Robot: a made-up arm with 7 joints. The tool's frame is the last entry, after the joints. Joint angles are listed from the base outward. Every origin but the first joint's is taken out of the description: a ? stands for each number. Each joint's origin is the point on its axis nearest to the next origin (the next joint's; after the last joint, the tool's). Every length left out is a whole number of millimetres.
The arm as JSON. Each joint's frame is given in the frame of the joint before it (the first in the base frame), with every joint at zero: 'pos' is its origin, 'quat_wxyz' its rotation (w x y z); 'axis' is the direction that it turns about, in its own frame. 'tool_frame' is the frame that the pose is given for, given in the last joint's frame.
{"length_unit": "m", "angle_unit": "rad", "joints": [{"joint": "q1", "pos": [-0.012, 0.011, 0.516], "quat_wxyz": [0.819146, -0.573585, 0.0, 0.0], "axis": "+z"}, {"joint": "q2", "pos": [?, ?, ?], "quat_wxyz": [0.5, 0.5, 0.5, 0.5], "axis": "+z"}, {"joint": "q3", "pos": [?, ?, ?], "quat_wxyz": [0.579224, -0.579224, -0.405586, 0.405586], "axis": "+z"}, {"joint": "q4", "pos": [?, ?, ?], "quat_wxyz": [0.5, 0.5, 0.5, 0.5], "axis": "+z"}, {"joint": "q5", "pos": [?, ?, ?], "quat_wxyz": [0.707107, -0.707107, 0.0, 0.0], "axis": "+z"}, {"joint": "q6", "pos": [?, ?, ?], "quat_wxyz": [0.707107, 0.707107, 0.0, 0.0], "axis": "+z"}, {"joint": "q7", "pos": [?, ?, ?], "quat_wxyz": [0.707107, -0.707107, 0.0, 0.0], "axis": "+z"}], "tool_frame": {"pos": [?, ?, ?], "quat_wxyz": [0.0, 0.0, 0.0, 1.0]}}
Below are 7 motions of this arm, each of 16 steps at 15 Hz.
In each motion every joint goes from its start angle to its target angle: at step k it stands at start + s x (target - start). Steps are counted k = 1, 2, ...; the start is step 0. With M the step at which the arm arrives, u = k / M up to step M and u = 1 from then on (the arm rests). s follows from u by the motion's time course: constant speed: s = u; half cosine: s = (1 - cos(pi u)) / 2; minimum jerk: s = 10 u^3 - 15 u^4 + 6 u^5.
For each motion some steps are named. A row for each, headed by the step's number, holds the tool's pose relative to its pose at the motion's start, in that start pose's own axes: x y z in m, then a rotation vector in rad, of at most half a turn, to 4 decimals.
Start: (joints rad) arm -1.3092 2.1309 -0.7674 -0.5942 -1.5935 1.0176 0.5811
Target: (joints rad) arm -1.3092 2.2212 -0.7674 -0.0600 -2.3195 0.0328 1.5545
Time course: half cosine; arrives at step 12
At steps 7, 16:
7: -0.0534 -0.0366 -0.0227 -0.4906 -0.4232 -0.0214
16: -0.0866 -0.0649 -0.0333 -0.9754 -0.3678 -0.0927

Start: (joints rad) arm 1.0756 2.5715 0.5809 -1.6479 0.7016 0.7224 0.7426
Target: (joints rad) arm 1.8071 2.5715 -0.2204 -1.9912 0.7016 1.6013 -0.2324
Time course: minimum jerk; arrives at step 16
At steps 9, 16:
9: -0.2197 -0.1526 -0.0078 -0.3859 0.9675 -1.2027
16: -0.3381 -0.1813 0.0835 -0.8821 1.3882 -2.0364

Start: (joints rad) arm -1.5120 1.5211 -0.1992 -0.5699 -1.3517 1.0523 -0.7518
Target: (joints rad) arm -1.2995 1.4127 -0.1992 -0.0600 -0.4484 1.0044 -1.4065
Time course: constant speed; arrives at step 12
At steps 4, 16:
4: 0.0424 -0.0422 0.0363 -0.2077 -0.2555 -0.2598
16: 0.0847 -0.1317 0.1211 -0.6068 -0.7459 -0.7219

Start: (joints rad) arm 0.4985 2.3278 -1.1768 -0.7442 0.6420 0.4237 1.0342
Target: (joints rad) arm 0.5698 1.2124 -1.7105 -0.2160 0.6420 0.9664 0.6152
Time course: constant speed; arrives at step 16
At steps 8, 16:
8: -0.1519 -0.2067 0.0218 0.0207 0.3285 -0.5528
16: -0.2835 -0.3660 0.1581 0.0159 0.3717 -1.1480

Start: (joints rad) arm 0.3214 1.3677 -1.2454 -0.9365 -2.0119 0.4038 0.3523
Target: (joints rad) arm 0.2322 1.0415 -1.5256 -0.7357 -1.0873 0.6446 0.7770
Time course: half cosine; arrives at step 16
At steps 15, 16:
15: 0.0573 0.0954 -0.0472 -0.2042 0.2073 1.1546
16: 0.0577 0.0963 -0.0475 -0.2070 0.2101 1.1645

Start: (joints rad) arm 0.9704 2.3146 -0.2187 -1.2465 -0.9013 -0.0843 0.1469
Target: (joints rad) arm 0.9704 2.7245 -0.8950 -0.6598 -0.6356 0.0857 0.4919
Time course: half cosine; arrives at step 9
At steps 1, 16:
1: -0.0035 -0.0028 0.0012 -0.0251 0.0098 0.0025
16: -0.1702 -0.0182 0.1227 -0.5912 0.6898 -0.1249

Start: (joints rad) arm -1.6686 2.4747 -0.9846 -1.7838 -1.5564 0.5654 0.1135
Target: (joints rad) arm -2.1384 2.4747 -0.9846 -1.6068 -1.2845 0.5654 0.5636
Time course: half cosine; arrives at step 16
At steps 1, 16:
1: -0.0008 -0.0005 0.0004 -0.0040 0.0047 0.0059
16: -0.0725 -0.0529 0.0736 -0.2572 0.5952 0.6584

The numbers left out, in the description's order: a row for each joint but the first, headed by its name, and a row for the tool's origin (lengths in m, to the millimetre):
q2: 0.013 -0.022 0.0
q3: 0.313 -0.134 0.0
q4: 0.015 -0.059 0.0
q5: 0.001 -0.179 0.0
q6: 0.012 0.038 0.0
q7: 0.019 -0.019 0.0
tool: -0.022 -0.023 0.0

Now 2 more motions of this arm.
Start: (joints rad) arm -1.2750 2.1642 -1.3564 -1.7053 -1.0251 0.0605 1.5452
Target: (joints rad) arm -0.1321 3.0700 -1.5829 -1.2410 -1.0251 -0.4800 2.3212
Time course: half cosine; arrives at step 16
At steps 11, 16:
11: -0.0189 0.1797 0.1891 -0.2472 1.4700 0.0210
16: 0.0733 0.2579 0.1737 -0.0474 1.8074 -0.1267

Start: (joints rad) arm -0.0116 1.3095 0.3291 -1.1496 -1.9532 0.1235 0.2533
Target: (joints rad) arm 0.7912 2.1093 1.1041 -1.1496 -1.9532 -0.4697 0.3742
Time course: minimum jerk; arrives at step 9
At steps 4, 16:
4: -0.1408 0.0145 -0.0113 -0.0562 -0.0683 -0.2576
16: -0.2133 0.1904 -0.0753 0.0570 -0.2730 -0.5459

